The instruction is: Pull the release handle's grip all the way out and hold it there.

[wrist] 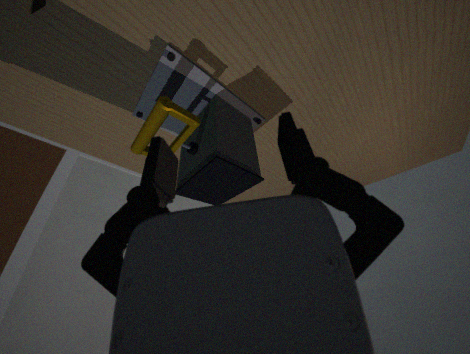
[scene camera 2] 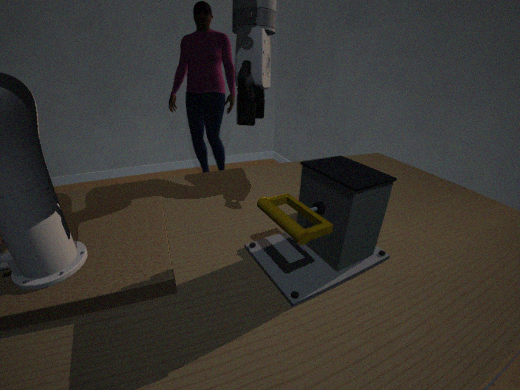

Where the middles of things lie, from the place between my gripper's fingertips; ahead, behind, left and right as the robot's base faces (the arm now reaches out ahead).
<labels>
I see the grey base plate [scene camera 2: 299,274] 23 cm below my hand, 15 cm to the right of it and 8 cm ahead of it.
</labels>
